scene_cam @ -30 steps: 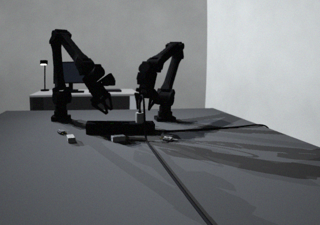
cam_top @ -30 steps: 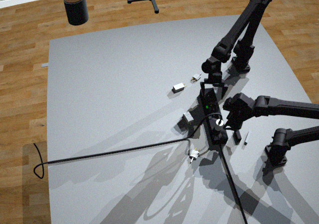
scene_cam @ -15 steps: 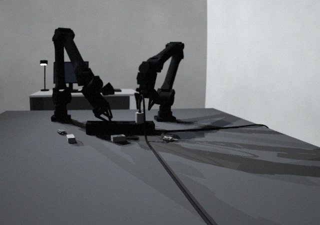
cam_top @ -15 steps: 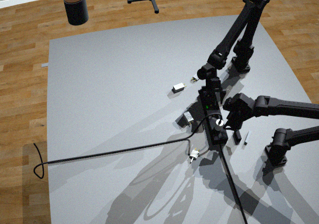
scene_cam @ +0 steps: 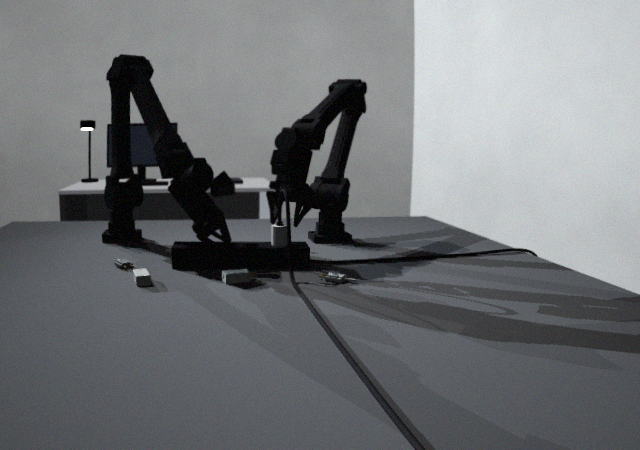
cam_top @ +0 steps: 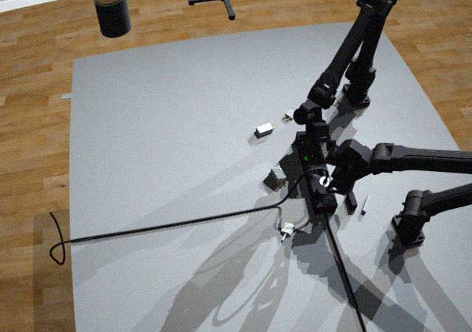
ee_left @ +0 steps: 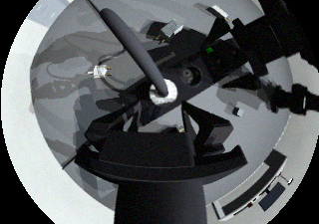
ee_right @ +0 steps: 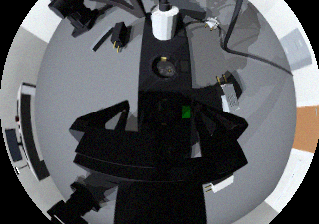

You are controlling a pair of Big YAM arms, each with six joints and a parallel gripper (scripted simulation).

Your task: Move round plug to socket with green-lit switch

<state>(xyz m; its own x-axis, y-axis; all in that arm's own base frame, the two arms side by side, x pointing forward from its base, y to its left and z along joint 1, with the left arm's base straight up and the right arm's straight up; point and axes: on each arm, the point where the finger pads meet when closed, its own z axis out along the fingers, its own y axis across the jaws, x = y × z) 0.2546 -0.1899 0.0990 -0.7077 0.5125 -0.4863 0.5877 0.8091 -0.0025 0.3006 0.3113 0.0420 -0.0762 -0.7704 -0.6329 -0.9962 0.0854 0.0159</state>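
Now: the round white plug 2 cm ahead of my left hand, 1 cm to the right of it and 3 cm below it. Also, from my left hand: thin grey bar (15 cm behind, 4 cm to the left, 10 cm below); small cube (15 cm behind, 18 cm to the right, 10 cm below); black adapter (9 cm behind, 1 cm to the left, 9 cm below).
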